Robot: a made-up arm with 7 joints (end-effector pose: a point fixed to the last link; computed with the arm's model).
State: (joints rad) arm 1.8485 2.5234 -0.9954 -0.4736 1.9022 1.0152 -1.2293
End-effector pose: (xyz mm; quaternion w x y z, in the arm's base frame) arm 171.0 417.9 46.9 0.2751 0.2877 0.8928 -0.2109
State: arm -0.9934 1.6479 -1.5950 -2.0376 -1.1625 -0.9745 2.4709
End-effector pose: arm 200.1 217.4 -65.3 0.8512 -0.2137 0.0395 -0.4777
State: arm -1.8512 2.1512 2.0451 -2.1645 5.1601 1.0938 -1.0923
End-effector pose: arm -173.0 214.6 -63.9 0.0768 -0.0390 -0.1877 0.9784
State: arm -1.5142 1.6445 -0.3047 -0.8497 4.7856 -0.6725 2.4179
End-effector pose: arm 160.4 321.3 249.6 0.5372 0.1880 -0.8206 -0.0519
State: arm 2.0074 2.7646 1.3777 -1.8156 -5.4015 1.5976 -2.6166
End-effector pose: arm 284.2 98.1 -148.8 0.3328 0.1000 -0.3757 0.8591
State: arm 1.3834 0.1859 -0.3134 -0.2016 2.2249 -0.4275 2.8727
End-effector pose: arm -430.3 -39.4 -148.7 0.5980 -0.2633 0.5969 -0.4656
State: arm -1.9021 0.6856 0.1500 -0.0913 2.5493 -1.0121 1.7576
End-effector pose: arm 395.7 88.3 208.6 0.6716 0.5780 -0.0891 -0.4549
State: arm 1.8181 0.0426 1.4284 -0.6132 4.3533 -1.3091 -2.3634
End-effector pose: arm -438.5 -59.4 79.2 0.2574 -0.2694 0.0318 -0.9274
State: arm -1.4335 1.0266 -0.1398 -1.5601 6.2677 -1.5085 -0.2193
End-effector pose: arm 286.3 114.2 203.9 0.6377 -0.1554 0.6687 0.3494
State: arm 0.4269 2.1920 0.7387 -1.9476 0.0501 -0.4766 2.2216
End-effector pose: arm 205.6 158.3 180.7 0.7223 -0.3196 -0.5138 -0.3350
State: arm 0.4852 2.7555 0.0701 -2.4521 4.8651 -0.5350 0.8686
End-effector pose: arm 198.7 89.1 93.6 0.0974 -0.0235 -0.1112 0.9887
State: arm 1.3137 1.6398 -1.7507 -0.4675 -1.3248 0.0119 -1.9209
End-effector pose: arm -203.3 392.7 103.3 0.5854 0.7275 0.2183 0.2835
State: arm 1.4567 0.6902 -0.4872 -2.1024 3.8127 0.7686 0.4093
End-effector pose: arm -225.8 61.5 -175.7 0.3800 0.5043 -0.2082 -0.7470
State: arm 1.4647 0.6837 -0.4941 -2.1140 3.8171 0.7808 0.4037
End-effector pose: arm -226.0 57.7 -173.7 0.3862 0.5096 -0.2081 -0.7402
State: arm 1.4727 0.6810 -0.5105 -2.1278 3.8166 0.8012 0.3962
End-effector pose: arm -226.5 53.1 -170.9 0.3910 0.5160 -0.2111 -0.7323
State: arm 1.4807 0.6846 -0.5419 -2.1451 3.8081 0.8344 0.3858
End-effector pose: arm -227.3 47.5 -166.9 0.3940 0.5240 -0.2193 -0.7226
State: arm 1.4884 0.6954 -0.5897 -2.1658 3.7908 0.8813 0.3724
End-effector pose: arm -228.6 40.8 -161.3 0.3955 0.5334 -0.2326 -0.7106
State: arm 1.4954 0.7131 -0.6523 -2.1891 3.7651 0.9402 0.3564
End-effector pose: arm -230.3 33.6 -153.9 0.3967 0.5438 -0.2501 -0.6960
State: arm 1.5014 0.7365 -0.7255 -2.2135 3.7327 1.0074 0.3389
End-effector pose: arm -232.4 26.5 -145.0 0.3986 0.5544 -0.2698 -0.6790
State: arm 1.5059 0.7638 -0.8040 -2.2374 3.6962 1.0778 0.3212
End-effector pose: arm -234.7 20.3 -134.8 0.4020 0.5641 -0.2899 -0.6604
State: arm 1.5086 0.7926 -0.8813 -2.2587 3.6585 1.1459 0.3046
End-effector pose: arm -236.9 15.5 -124.3 0.4066 0.5723 -0.3084 -0.6419
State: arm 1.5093 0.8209 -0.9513 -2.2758 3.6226 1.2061 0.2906
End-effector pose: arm -239.0 12.5 -114.4 0.4114 0.5781 -0.3246 -0.6255
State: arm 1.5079 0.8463 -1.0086 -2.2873 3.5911 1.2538 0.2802
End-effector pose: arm -240.8 11.3 -106.3 0.4149 0.5813 -0.3382 -0.6129
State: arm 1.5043 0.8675 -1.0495 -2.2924 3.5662 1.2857 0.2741
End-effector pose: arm -242.2 11.6 -100.8 0.4155 0.5818 -0.3496 -0.6055
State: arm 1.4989 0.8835 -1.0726 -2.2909 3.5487 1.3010 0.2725
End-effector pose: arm -243.4 13.2 -98.3 0.4125 0.5799 -0.3590 -0.6039
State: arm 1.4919 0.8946 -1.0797 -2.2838 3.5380 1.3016 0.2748
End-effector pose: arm -244.4 15.8 -98.5 0.4058 0.5761 -0.3670 -0.6073
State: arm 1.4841 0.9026 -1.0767 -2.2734 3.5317 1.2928 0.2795
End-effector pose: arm -245.2 18.9 -100.5 0.3968 0.5709 -0.3738 -0.6139
